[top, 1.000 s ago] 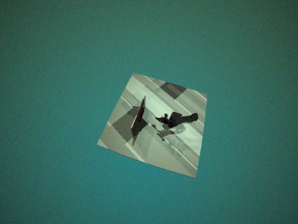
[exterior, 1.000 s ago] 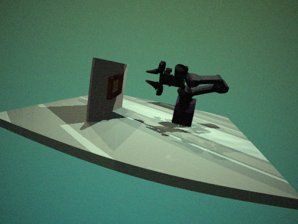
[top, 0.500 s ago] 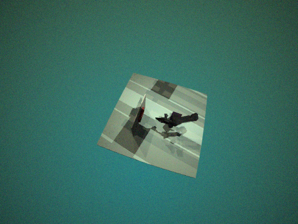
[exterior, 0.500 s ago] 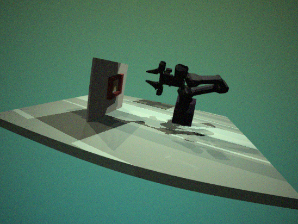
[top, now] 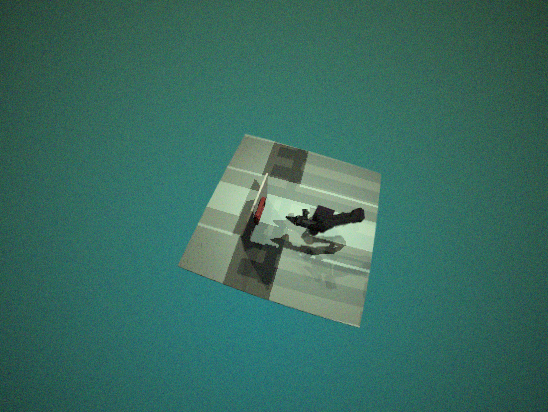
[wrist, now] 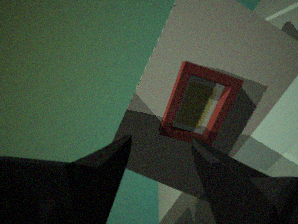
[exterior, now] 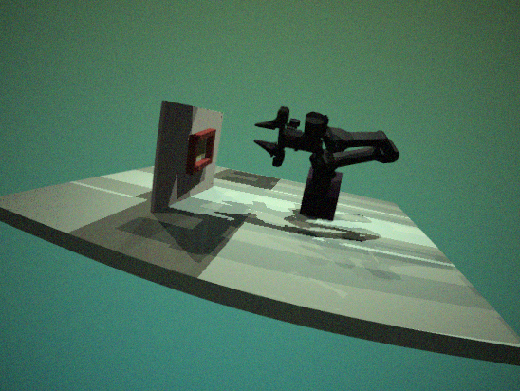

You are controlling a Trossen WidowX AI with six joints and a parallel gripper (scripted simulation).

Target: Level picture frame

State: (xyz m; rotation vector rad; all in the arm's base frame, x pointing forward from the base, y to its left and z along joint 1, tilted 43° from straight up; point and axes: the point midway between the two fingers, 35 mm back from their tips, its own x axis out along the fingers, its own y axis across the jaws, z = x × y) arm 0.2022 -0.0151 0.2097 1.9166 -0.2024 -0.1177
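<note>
Right now my gripper tip is 18 cm short of the red picture frame, 5 cm to the left of it and 9 cm above it. Round my gripper tip: grey wall panel: 20 cm ahead, 3 cm to the right, 10 cm below.
</note>
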